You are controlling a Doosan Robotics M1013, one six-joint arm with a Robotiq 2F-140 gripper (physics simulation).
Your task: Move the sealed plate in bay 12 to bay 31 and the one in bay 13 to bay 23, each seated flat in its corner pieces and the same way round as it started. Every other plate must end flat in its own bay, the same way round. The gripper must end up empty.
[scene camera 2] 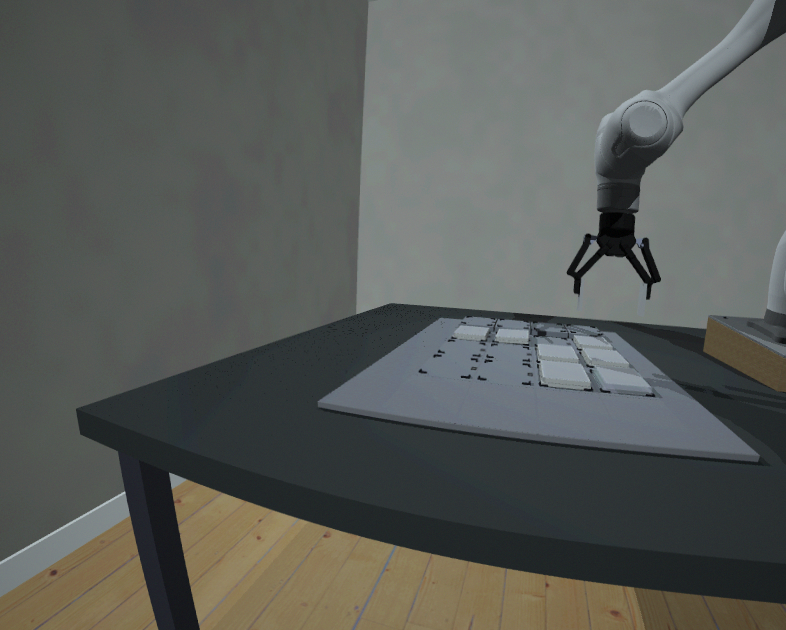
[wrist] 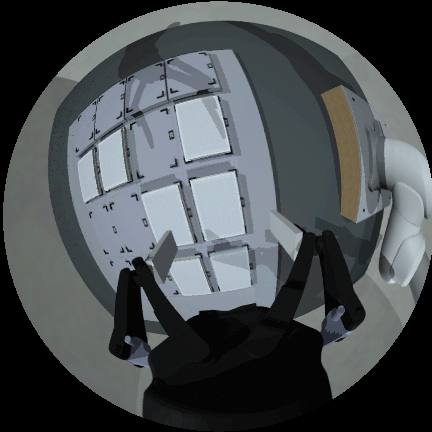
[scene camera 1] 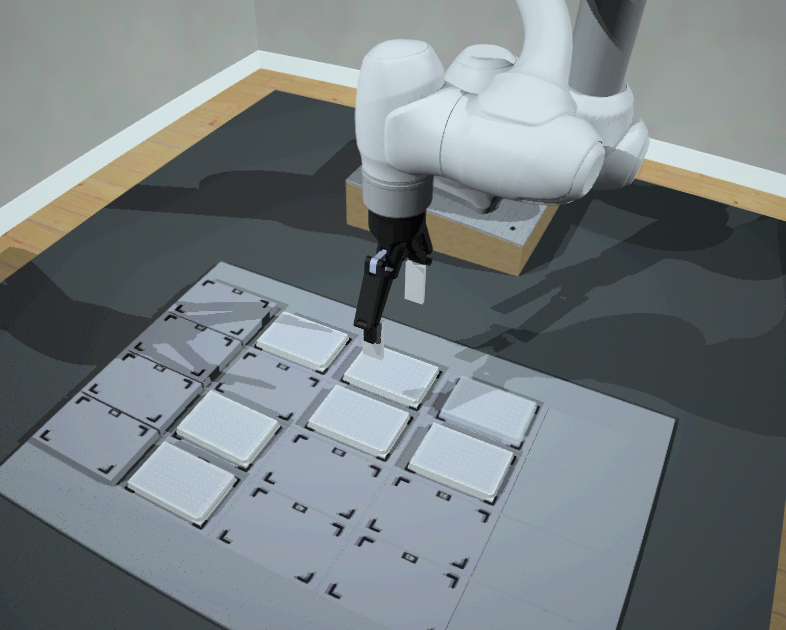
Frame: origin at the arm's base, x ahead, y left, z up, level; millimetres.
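Where they show: gripper, fingertip midpoint: point(scene camera 2: 609, 313) point(wrist: 221, 230) point(scene camera 1: 394, 326); arm's base at its link origin: point(wrist: 377, 160).
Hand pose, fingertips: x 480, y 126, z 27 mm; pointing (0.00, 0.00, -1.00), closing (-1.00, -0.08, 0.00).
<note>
Things, the pixels of their centre, and the offset from my fingertips. "spot": a spot on its surface instead.
- back plate at the middle of its body: point(scene camera 1: 302, 340) point(wrist: 201, 125) point(scene camera 2: 592, 343) 15 mm ahead, 167 mm right, 102 mm down
- bluish plate at the middle of its body: point(scene camera 1: 488, 409) point(scene camera 2: 620, 379) point(wrist: 232, 271) 13 mm back, 160 mm left, 102 mm down
- front bay at a spot on its surface: point(scene camera 1: 98, 433) spot: 344 mm ahead, 298 mm right, 94 mm down
- second column at a spot on its surface: point(scene camera 1: 265, 383) spot: 119 mm ahead, 162 mm right, 109 mm down
My gripper point(scene camera 1: 394, 320) point(scene camera 2: 610, 301) point(wrist: 221, 230) is open and empty, pointing down above the robot-side part of the grey board point(scene camera 1: 610, 459) point(scene camera 2: 524, 426) point(wrist: 255, 150). Several white plates lie flat in bays. In scene camera 1's left-to-right columns, the second holds a back plate point(scene camera 1: 301, 339) point(wrist: 202, 129) and two front plates point(scene camera 1: 227, 427) point(scene camera 1: 181, 482). The third holds two back plates point(scene camera 1: 391, 375) point(wrist: 217, 205) point(scene camera 1: 358, 420) point(wrist: 169, 212). The fourth holds a bluish plate point(scene camera 1: 490, 408) point(scene camera 2: 623, 380) and another point(scene camera 1: 460, 460) point(scene camera 2: 564, 374). Bay numbers are unreadable.
The leftmost column has four bays without plates, such as the front bay point(scene camera 1: 98, 433). Other plateless bays include one in the second column point(scene camera 1: 265, 383) and two each at the front of the third and fourth. The wooden robot base point(scene camera 1: 446, 252) point(scene camera 2: 741, 347) point(wrist: 345, 155) stands behind the board.
</note>
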